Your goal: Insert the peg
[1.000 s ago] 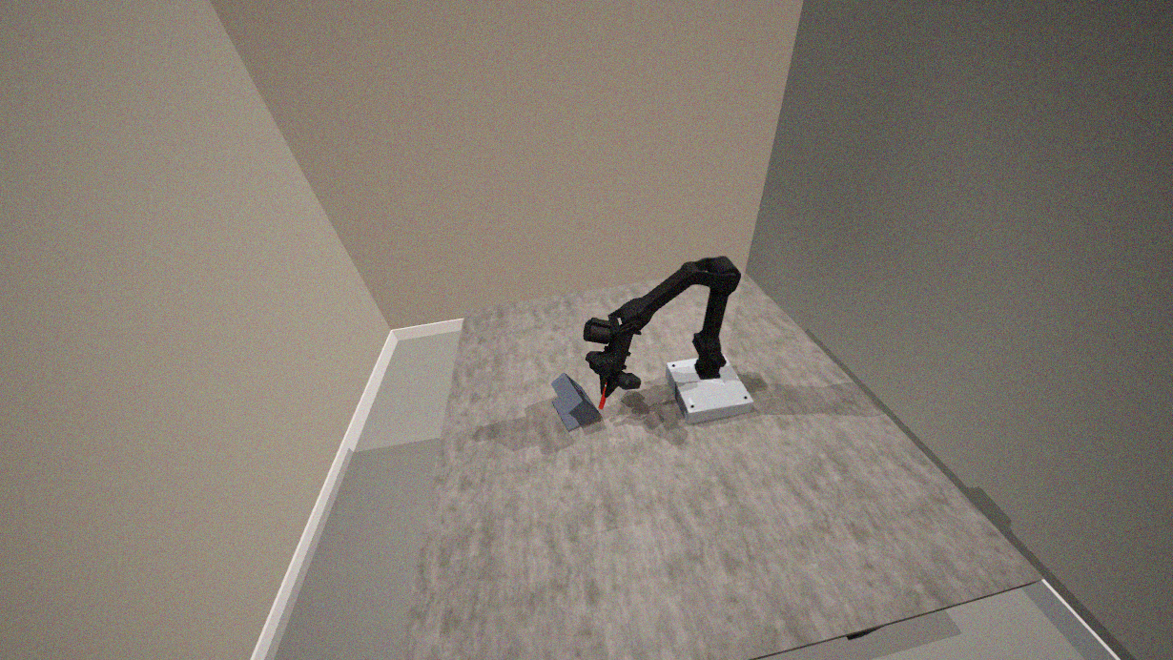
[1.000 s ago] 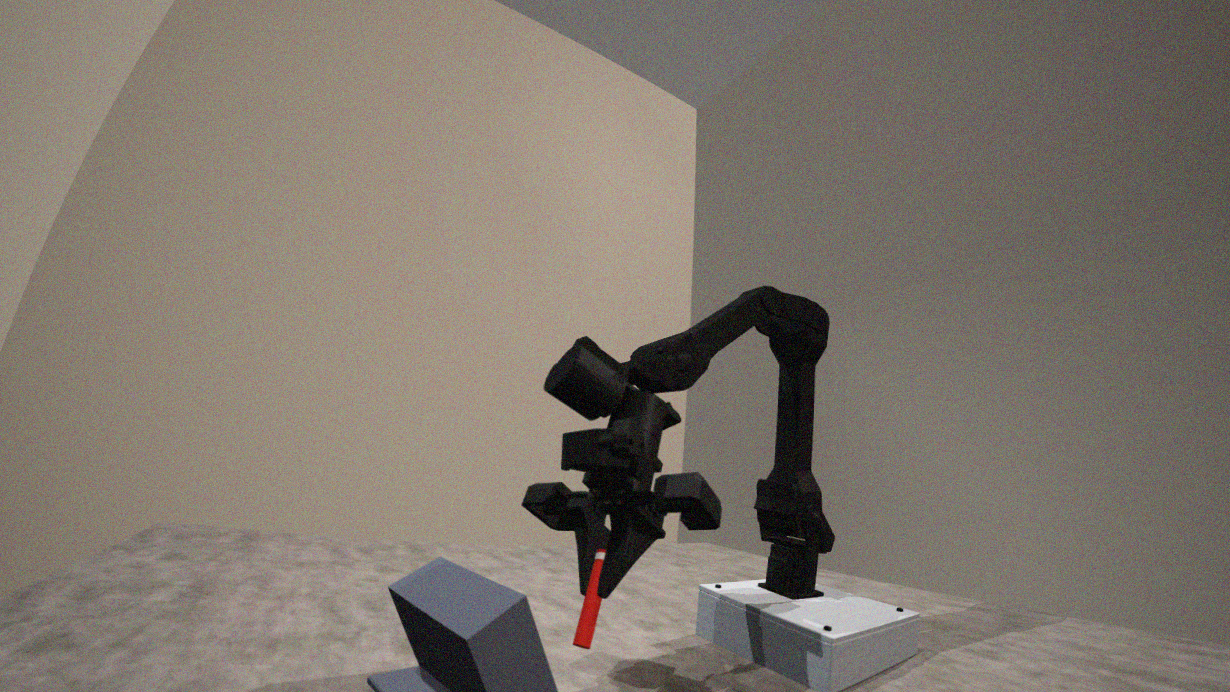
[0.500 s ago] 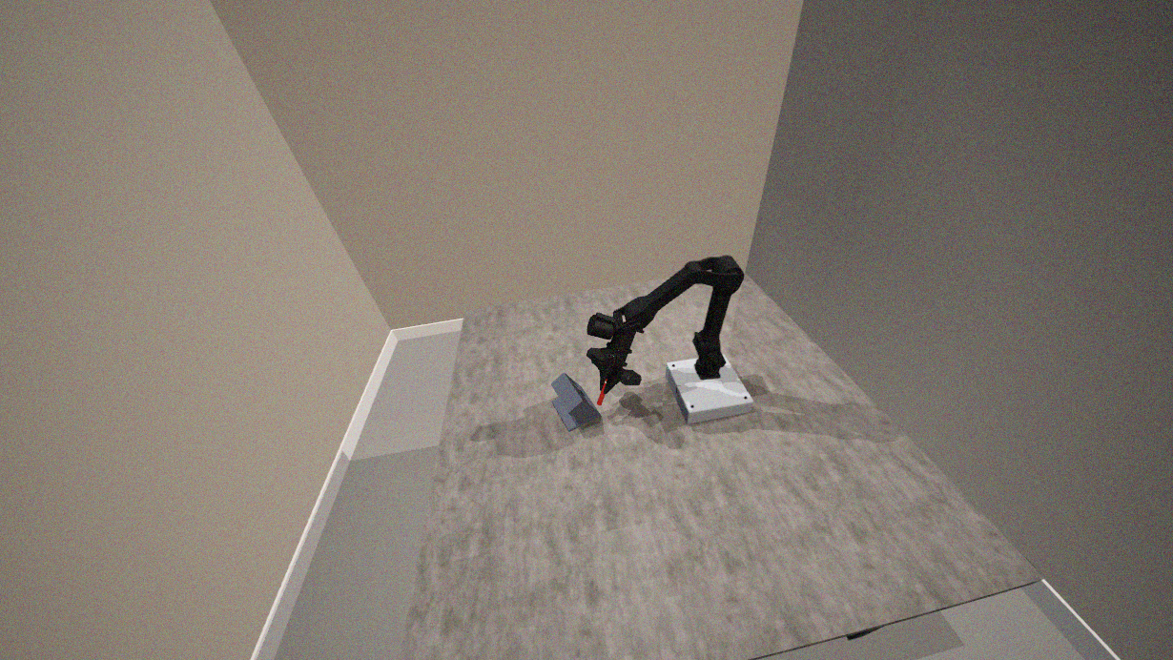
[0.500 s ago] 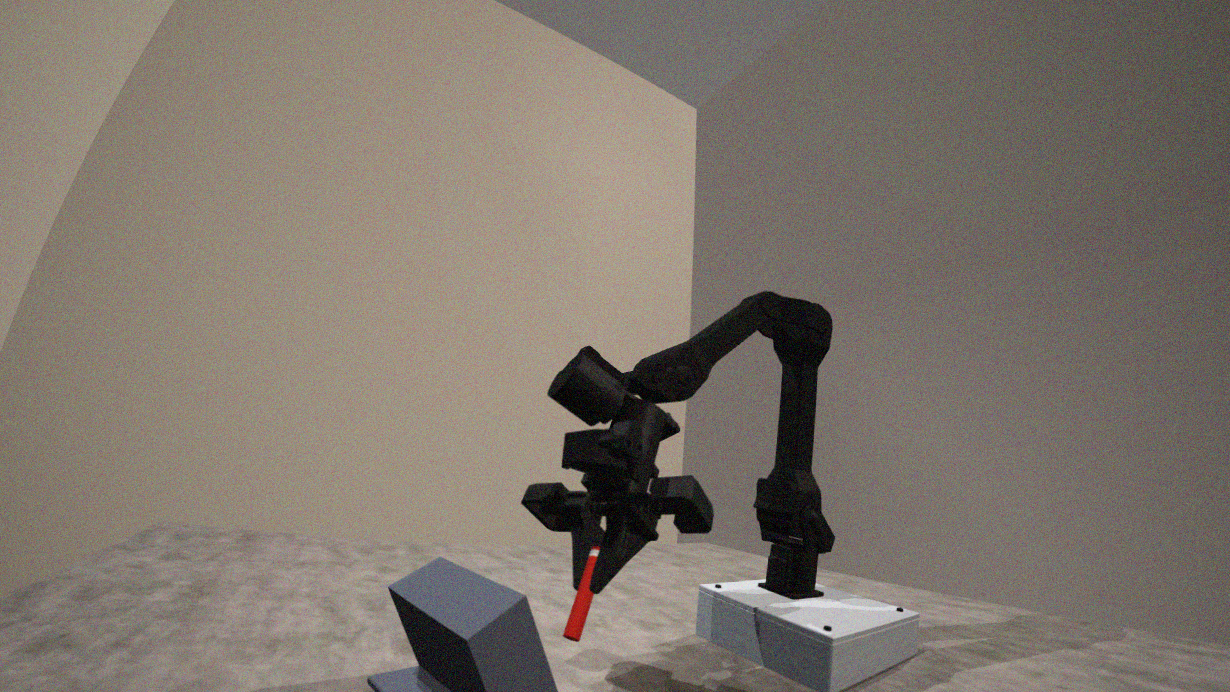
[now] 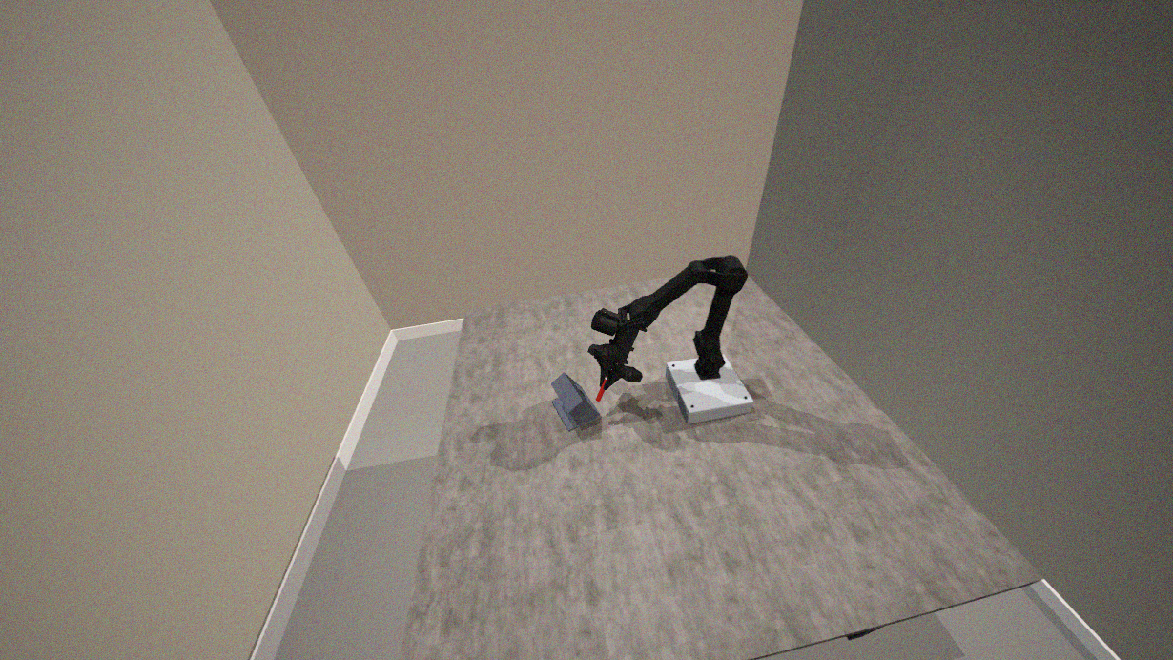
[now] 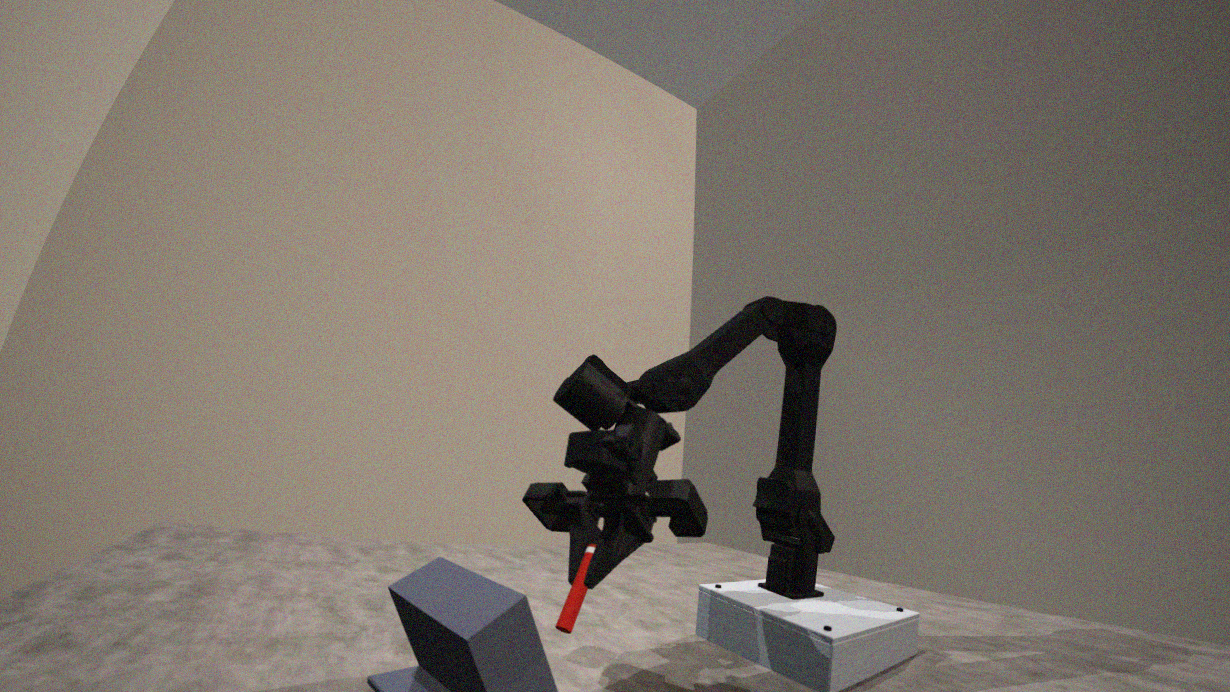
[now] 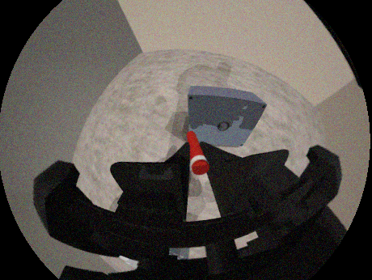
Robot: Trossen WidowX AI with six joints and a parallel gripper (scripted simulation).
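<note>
Now: gripper tip 90 mm short of the blue-grey sloped panel, 20 mm to the left of it and 60 mm above it. From my gripper tip the other things lie so: red peg: 10 mm behind, 10 mm to the right, 10 mm above.
</note>
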